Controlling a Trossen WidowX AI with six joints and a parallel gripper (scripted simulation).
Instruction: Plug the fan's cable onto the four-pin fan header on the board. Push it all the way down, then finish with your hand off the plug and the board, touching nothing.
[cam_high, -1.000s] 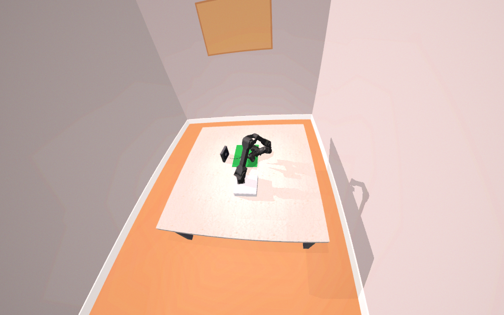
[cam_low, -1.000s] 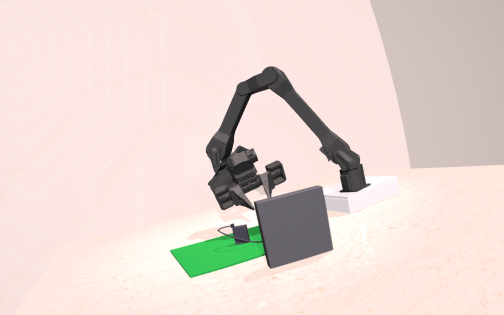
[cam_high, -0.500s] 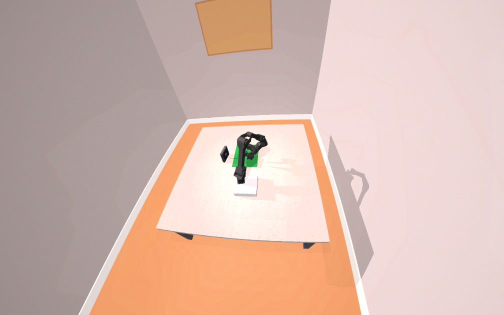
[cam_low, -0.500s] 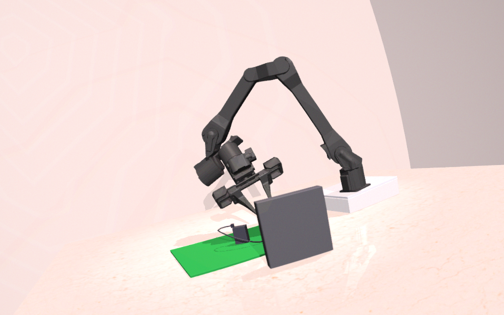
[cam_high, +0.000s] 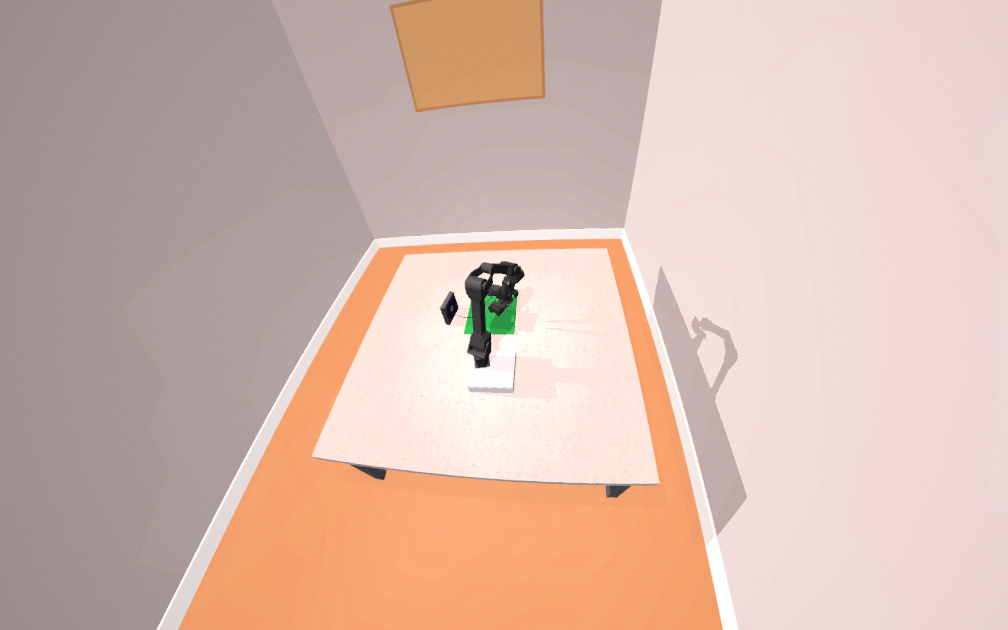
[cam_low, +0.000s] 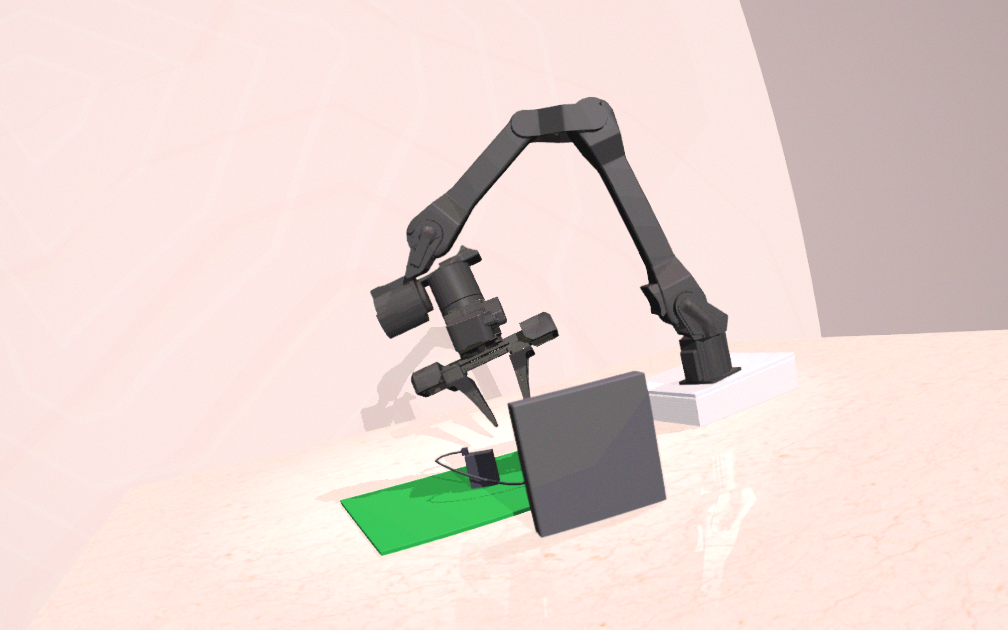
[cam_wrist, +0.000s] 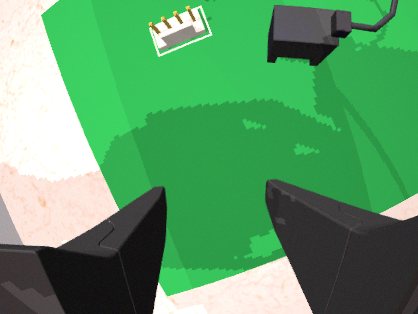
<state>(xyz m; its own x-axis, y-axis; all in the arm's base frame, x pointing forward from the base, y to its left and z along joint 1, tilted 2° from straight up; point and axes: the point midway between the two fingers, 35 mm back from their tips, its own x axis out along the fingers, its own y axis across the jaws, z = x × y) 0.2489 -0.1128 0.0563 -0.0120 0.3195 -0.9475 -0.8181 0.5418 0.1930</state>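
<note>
The dark fan plug is 8 cm ahead of my gripper tip, 4 cm to the left of it and 4 cm below it. From my gripper tip the other things lie so: white four-pin header: 3 cm ahead, 9 cm to the left, 6 cm below; dark square fan: 8 cm ahead, 24 cm to the left; green board: 8 cm ahead, 4 cm to the left, 7 cm below.
</note>
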